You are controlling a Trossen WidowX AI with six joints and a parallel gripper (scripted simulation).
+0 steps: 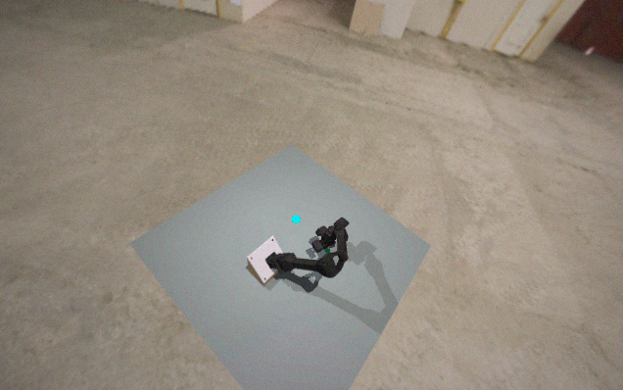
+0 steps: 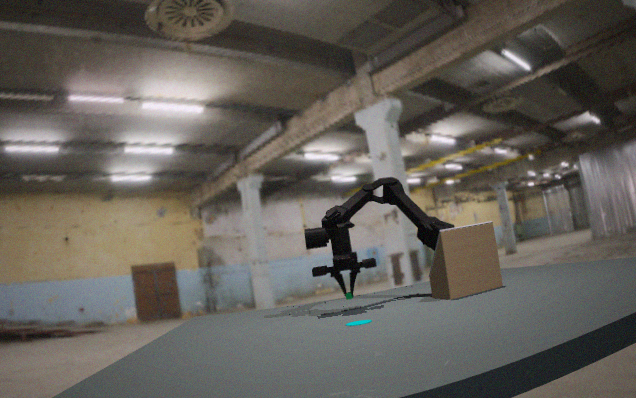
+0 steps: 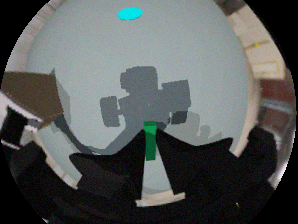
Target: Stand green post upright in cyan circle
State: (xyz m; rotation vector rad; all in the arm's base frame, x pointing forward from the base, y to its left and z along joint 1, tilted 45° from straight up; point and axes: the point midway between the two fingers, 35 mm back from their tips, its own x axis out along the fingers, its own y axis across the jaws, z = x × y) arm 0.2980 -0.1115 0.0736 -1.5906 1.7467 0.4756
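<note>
Now: the cyan circle 270 mm to the left of my gripper tip, 40 mm below it and 30 mm ahead of it. Round my gripper tip: green post 20 mm to the right, 10 mm behind.
</note>
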